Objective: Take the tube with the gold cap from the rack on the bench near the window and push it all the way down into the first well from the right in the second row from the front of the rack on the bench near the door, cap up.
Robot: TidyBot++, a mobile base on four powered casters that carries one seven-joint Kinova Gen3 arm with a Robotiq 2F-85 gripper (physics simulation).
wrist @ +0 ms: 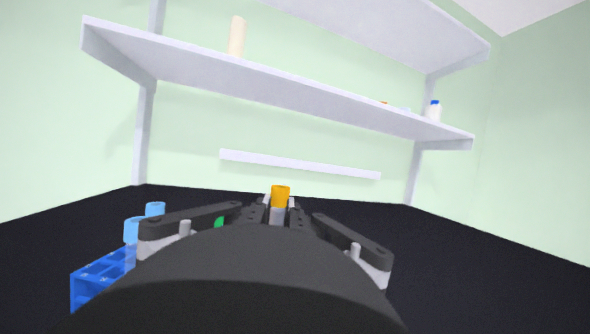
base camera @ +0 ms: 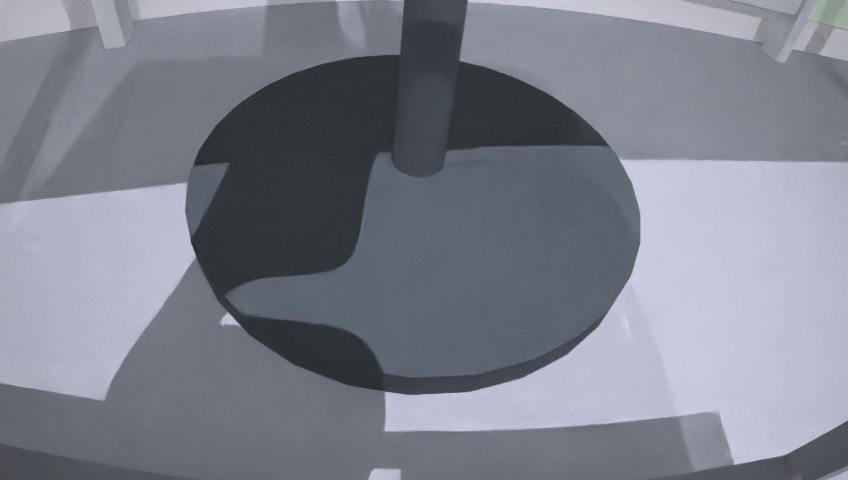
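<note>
My gripper is shut on the tube with the gold cap in the wrist view. The tube is upright, cap up, with its clear body between the fingertips. A blue rack stands on the black bench at the lower left, to the left of my gripper and partly hidden behind it. Two light blue caps rise above the rack, and a bit of a green cap shows behind the left finger linkage. The tube's lower end is hidden. The base camera does not show the gripper or the tube.
The black bench top runs back to a green wall. A white shelf above it holds a beige cylinder and a white bottle with a blue cap. In the base view a dark round pedestal foot with a post stands on the floor.
</note>
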